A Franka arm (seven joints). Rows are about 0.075 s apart.
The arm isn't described. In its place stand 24 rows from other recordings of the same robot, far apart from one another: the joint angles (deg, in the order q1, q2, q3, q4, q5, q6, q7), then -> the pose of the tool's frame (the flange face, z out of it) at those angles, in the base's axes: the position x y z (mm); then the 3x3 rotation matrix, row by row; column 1 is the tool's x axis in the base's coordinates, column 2 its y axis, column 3 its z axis.
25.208 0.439 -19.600 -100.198 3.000 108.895 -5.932 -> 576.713, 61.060, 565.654; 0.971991, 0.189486, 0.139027; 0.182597, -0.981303, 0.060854; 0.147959, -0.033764, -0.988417
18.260 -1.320 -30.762 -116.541 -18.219 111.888 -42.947 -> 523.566, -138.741, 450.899; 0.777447, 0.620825, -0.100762; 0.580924, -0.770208, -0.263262; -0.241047, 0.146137, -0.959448
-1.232 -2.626 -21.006 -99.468 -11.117 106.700 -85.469 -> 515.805, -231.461, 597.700; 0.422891, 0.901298, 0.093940; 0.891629, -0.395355, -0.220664; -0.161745, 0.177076, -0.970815
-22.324 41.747 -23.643 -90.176 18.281 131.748 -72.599 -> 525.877, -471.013, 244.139; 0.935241, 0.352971, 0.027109; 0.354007, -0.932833, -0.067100; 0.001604, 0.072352, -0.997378
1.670 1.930 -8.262 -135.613 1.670 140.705 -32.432 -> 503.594, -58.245, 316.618; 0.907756, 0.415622, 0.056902; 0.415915, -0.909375, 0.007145; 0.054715, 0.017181, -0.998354
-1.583 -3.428 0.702 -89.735 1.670 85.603 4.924 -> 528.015, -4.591, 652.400; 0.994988, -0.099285, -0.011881; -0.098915, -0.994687, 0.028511; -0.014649, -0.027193, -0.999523
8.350 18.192 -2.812 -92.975 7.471 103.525 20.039 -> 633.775, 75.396, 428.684; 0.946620, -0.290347, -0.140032; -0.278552, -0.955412, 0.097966; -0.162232, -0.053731, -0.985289
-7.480 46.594 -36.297 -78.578 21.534 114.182 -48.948 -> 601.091, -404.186, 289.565; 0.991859, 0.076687, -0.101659; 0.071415, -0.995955, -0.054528; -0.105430, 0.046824, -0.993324
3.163 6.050 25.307 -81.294 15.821 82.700 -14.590 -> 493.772, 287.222, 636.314; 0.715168, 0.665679, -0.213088; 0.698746, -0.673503, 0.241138; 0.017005, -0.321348, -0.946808
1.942 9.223 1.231 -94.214 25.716 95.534 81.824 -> 596.224, 74.856, 514.227; 0.090055, -0.986282, -0.138337; -0.892629, -0.141535, 0.427997; -0.441706, 0.084940, -0.893130
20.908 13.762 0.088 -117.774 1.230 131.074 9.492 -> 545.605, 209.897, 319.728; 0.982574, 0.185390, -0.013349; 0.185557, -0.982553, 0.012602; -0.010780, -0.014859, -0.999831
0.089 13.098 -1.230 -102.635 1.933 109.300 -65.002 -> 609.114, -8.974, 413.546; 0.450523, 0.885811, -0.111214; 0.892436, -0.450231, 0.029161; -0.024241, -0.112389, -0.993369
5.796 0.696 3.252 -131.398 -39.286 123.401 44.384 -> 501.399, 53.624, 339.557; 0.977981, -0.200269, 0.058700; -0.140328, -0.839245, -0.525333; 0.154471, 0.505529, -0.848869
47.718 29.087 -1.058 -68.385 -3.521 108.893 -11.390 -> 498.180, 526.229, 513.670; 0.497651, 0.847522, 0.184528; 0.848576, -0.519773, 0.098761; 0.179615, 0.107438, -0.977853
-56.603 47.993 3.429 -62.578 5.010 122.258 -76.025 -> 461.689, -636.647, 339.549; 0.925758, 0.311383, 0.214505; 0.337558, -0.936212, -0.097787; 0.170373, 0.162935, -0.971815
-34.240 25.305 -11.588 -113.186 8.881 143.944 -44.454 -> 437.925, -444.925, 257.634; 0.989086, -0.123273, 0.080705; -0.117551, -0.990439, -0.072195; 0.088833, 0.061920, -0.994120
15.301 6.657 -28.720 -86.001 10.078 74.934 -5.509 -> 547.329, -91.978, 581.407; 0.956188, -0.141991, -0.256015; -0.097239, -0.978897, 0.179738; -0.276134, -0.146969, -0.949816
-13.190 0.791 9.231 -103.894 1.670 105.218 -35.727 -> 566.967, -37.330, 524.253; 0.853986, 0.520165, 0.011657; 0.519677, -0.853850, 0.029600; 0.025350, -0.019220, -0.999494
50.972 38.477 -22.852 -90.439 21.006 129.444 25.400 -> 595.514, 376.881, 274.345; 0.995007, -0.088276, 0.046561; -0.091571, -0.993034, 0.074145; 0.039691, -0.078039, -0.996160
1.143 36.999 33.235 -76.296 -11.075 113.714 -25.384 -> 655.165, 315.839, 406.565; 0.540626, 0.841220, 0.008523; 0.826053, -0.532742, 0.183910; 0.159249, -0.092386, -0.982906
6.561 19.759 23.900 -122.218 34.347 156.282 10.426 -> 525.467, 277.768, 278.785; 0.976123, -0.184202, 0.115121; -0.216830, -0.857933, 0.465764; 0.012971, -0.479605, -0.877389
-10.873 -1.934 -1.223 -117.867 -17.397 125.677 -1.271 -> 544.099, -127.582, 468.756; 0.990161, -0.050189, 0.130623; -0.012352, -0.961170, -0.275680; 0.139387, 0.271354, -0.952333
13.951 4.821 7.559 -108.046 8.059 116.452 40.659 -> 545.980, 221.816, 467.480; 0.923745, -0.382817, 0.012079; -0.380121, -0.912463, 0.151394; -0.046934, -0.144441, -0.988400
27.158 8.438 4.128 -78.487 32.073 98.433 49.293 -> 500.916, 357.494, 664.059; 0.923537, -0.366473, -0.113033; -0.246894, -0.793677, 0.555986; -0.293465, -0.485567, -0.823470
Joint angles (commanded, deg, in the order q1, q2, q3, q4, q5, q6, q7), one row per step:
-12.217, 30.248, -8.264, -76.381, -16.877, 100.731, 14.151
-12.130, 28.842, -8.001, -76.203, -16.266, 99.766, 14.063
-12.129, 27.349, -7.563, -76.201, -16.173, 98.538, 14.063
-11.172, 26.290, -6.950, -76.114, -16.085, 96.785, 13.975
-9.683, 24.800, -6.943, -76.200, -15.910, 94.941, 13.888
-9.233, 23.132, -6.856, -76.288, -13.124, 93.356, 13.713
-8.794, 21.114, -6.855, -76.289, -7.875, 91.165, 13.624
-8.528, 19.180, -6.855, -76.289, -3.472, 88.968, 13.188
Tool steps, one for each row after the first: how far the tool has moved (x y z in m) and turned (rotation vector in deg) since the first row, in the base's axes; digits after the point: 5 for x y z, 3 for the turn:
-0.00247, 0.00480, 0.01662, 0.569, -0.870, -0.082
-0.00642, 0.00966, 0.03253, 0.838, -1.286, -0.125
-0.00624, 0.02677, 0.04310, 1.388, -0.850, 0.868
-0.00825, 0.04469, 0.05752, 1.739, -0.552, 1.810
-0.01334, 0.05597, 0.07272, 4.517, -1.413, 1.549
-0.02027, 0.07122, 0.09093, 9.698, -2.821, 0.816
-0.02830, 0.08371, 0.10879, 14.223, -3.778, 0.689

